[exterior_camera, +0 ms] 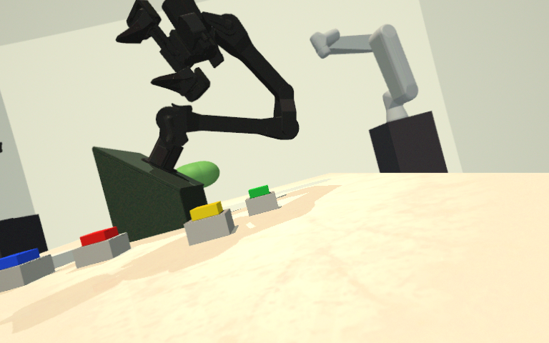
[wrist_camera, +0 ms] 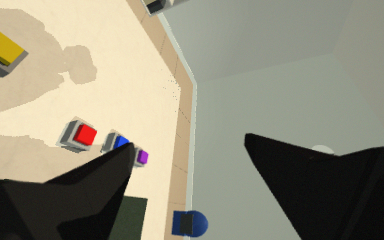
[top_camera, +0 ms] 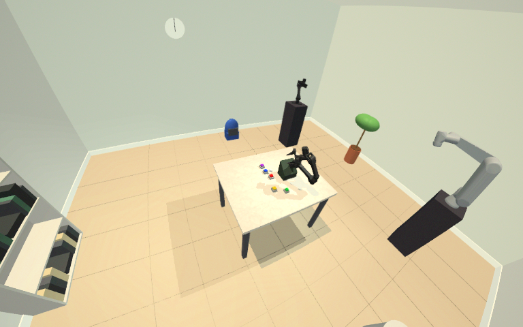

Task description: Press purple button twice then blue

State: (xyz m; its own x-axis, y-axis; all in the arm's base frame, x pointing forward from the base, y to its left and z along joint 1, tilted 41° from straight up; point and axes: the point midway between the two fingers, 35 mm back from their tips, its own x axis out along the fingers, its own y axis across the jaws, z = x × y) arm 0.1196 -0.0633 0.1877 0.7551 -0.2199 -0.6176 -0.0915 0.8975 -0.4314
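The purple button is 270 mm to the right of my gripper tip, 270 mm below it and 80 mm ahead of it. The rest, counted from my gripper tip: red button: 270 mm below, 80 mm to the right, 80 mm ahead; then yellow button: 270 mm below, 140 mm ahead, 80 mm to the left; then green button: 270 mm below, 150 mm to the left, 30 mm ahead.
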